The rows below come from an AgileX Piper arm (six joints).
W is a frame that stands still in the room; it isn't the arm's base.
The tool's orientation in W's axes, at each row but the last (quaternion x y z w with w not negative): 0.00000 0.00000 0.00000 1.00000; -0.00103 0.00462 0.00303 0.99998; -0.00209 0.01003 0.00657 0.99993; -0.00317 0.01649 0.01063 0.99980; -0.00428 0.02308 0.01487 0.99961; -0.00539 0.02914 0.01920 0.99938; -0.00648 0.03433 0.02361 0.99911; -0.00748 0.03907 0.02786 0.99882
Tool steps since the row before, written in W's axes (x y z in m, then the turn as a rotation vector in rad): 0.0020 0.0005 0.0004 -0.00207 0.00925 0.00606; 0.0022 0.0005 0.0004 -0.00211 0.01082 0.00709; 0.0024 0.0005 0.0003 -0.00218 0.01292 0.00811; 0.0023 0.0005 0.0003 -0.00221 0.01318 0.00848; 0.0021 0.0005 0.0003 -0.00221 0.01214 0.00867; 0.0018 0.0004 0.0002 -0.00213 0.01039 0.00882; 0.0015 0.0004 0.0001 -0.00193 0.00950 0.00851; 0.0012 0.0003 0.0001 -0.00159 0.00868 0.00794
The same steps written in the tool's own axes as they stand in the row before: 0.0020 0.0005 0.0004 -0.00207 0.00925 0.00606; 0.0022 0.0005 0.0004 -0.00211 0.01082 0.00709; 0.0024 0.0005 0.0004 -0.00217 0.01291 0.00812; 0.0023 0.0004 0.0004 -0.00221 0.01317 0.00849; 0.0021 0.0004 0.0004 -0.00225 0.01213 0.00867; 0.0018 0.0003 0.0003 -0.00224 0.01038 0.00880; 0.0015 0.0003 0.0002 -0.00207 0.00948 0.00850; 0.0012 0.0002 0.0002 -0.00173 0.00865 0.00794
